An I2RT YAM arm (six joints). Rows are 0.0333 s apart.
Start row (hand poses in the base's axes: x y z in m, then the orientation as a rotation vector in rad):
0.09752, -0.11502, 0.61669, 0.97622, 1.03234, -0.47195
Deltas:
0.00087, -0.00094, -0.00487, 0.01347, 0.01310, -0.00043
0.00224, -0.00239, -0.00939, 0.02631, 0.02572, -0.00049
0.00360, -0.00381, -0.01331, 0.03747, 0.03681, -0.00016
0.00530, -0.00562, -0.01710, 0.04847, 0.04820, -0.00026
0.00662, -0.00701, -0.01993, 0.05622, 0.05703, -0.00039
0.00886, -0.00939, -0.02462, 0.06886, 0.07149, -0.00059
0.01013, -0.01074, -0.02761, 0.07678, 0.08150, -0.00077
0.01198, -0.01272, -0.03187, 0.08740, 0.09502, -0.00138
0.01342, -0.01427, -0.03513, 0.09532, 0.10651, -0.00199
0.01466, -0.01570, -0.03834, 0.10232, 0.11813, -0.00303
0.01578, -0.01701, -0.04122, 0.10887, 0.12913, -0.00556
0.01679, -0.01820, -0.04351, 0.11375, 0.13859, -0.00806
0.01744, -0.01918, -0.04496, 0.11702, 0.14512, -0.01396
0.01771, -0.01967, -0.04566, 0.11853, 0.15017, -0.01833
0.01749, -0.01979, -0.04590, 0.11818, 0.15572, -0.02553
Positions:
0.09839, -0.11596, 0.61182, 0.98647, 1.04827, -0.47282
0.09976, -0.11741, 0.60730, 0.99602, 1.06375, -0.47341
0.10112, -0.11883, 0.60338, 1.00407, 1.07749, -0.47366
0.10282, -0.12064, 0.59959, 1.01216, 1.09126, -0.47447
0.10414, -0.12203, 0.59676, 1.01777, 1.10167, -0.47551
0.10638, -0.12441, 0.59207, 1.02688, 1.11872, -0.47721
0.10765, -0.12576, 0.58908, 1.03245, 1.13024, -0.47882
0.10950, -0.12774, 0.58482, 1.04011, 1.14563, -0.48132
0.11094, -0.12929, 0.58156, 1.04567, 1.15832, -0.48406
0.11218, -0.13072, 0.57835, 1.05061, 1.17064, -0.48767
0.11330, -0.13203, 0.57547, 1.05609, 1.18160, -0.49243
0.11431, -0.13322, 0.57318, 1.06030, 1.19064, -0.49717
0.11496, -0.13420, 0.57173, 1.06550, 1.19496, -0.50402
0.11523, -0.13469, 0.57103, 1.06849, 1.19805, -0.50966
0.11501, -0.13481, 0.57079, 1.07134, 1.19971, -0.51889

